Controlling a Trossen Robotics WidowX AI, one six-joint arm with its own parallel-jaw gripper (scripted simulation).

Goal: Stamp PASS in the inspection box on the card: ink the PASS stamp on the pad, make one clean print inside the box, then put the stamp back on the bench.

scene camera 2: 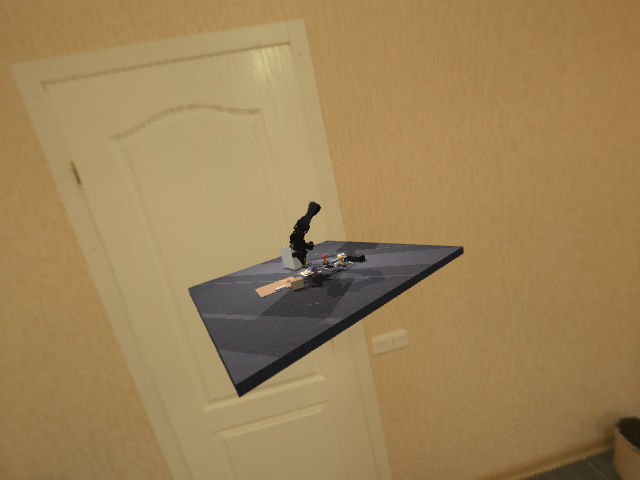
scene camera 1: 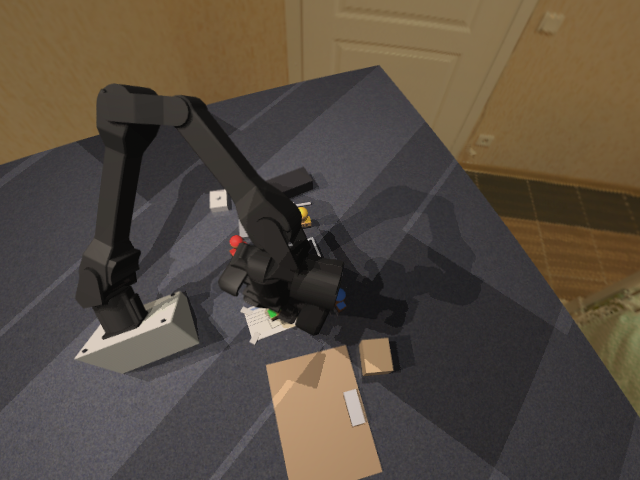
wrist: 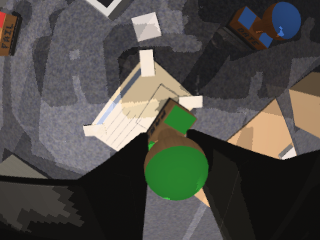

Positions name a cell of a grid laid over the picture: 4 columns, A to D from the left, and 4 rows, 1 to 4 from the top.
Labels:
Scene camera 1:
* my gripper: B3
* small cardboard box: C3
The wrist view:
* my gripper: C3
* green-knobbed stamp: C3

